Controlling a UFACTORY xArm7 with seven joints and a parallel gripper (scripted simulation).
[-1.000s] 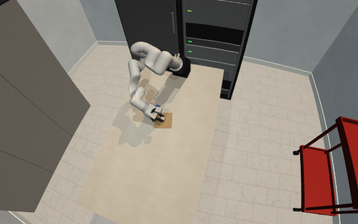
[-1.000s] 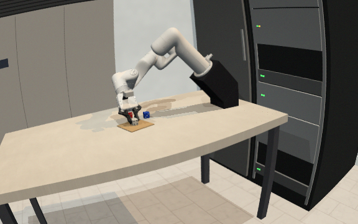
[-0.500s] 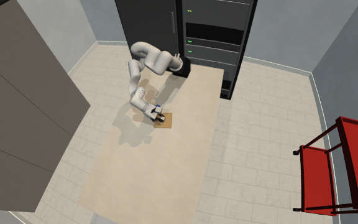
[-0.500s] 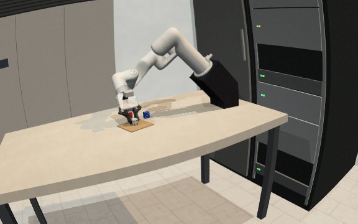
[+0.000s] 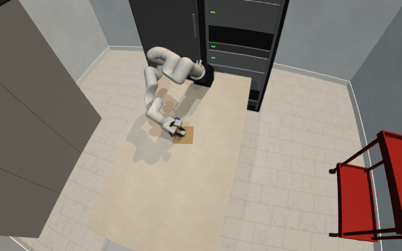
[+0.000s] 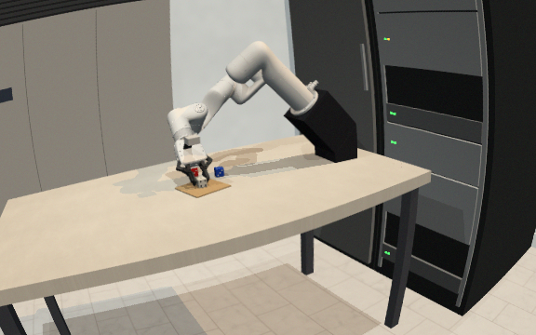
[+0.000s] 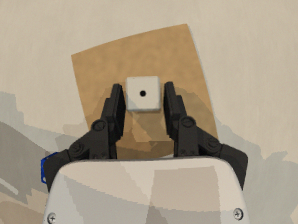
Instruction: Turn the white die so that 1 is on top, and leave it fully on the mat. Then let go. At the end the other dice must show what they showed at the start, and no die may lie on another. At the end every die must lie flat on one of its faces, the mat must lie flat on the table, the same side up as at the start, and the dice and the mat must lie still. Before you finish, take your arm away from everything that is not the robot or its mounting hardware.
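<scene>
The white die lies 10 mm to the left of my hand and 10 mm below it. The rest, counted from my hand: red die (140 mm to the right, 20 mm below); then blue die (90 mm behind, 80 mm to the right, 20 mm below); then brown mat (10 mm to the left, 30 mm below).
</scene>
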